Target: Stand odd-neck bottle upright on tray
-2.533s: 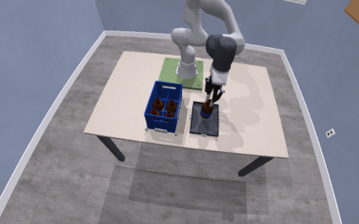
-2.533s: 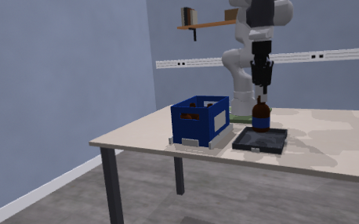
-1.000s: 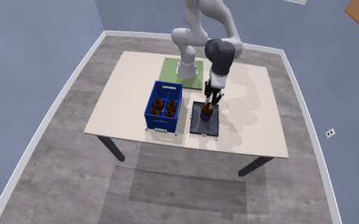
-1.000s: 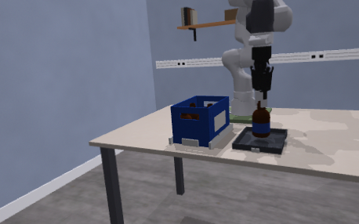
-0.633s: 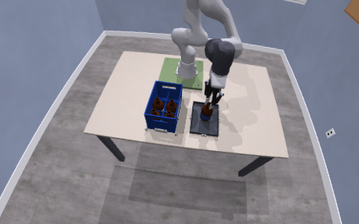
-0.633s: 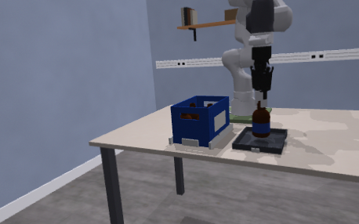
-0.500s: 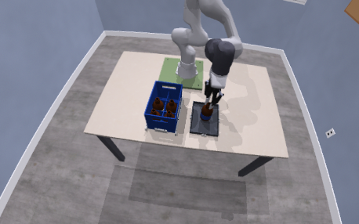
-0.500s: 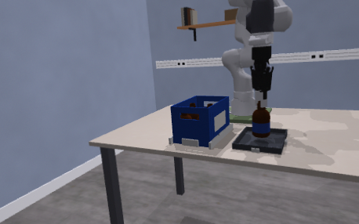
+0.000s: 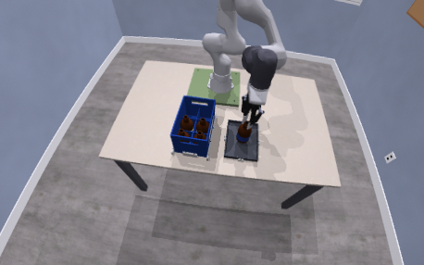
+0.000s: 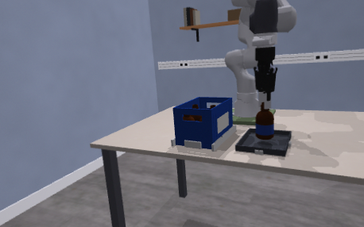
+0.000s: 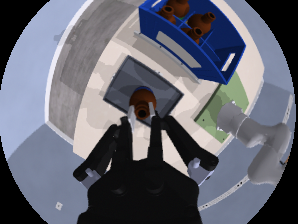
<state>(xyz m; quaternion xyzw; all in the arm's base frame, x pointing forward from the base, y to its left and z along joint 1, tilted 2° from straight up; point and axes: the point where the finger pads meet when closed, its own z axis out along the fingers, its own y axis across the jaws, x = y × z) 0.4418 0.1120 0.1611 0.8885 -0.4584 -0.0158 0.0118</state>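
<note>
Right now the bottle is 90 mm below my hand. Round my hand: blue crate (270 mm to the right, 110 mm below, 40 mm behind); dark tray (180 mm below).
</note>
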